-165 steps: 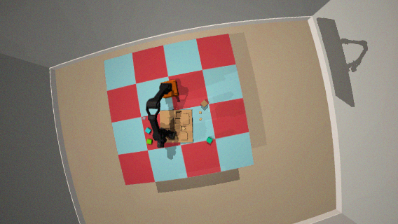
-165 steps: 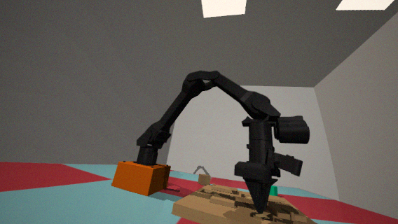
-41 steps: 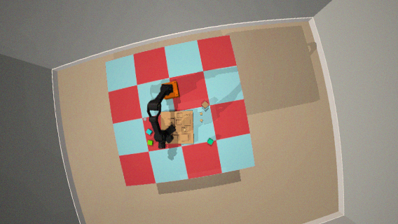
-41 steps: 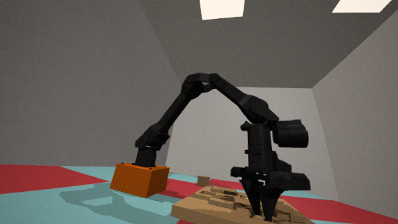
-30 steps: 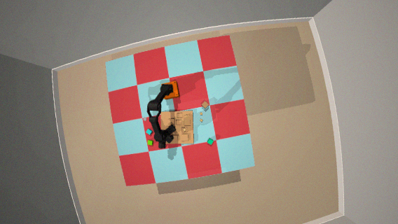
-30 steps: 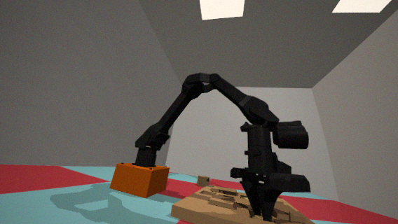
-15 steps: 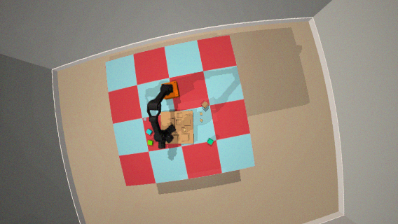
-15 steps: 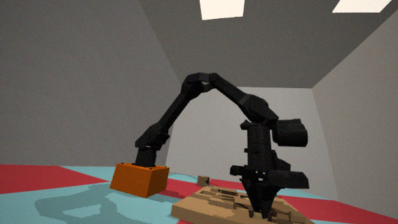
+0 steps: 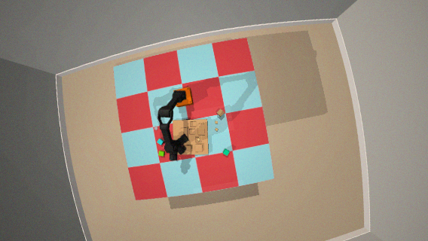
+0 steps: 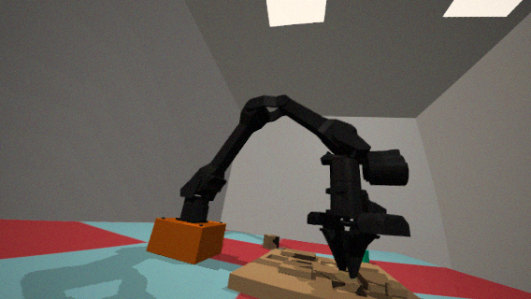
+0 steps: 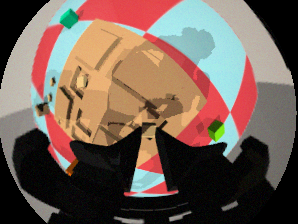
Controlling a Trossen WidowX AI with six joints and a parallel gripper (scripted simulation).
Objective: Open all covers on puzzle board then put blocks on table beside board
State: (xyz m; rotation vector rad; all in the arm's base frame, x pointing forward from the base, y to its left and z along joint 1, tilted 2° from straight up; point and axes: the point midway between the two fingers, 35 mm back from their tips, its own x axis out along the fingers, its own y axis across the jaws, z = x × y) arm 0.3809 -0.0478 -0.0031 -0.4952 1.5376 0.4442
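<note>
Now: gripper tip 30 mm past the tan puzzle board, 100 mm to the right of it and 20 mm above it. Round my gripper tip: brown block 230 mm behind, 350 mm to the left, 20 mm below; cyan block 10 mm behind, 180 mm to the right, 30 mm below; bright green block 90 mm ahead, 180 mm to the right, 30 mm below.
</note>
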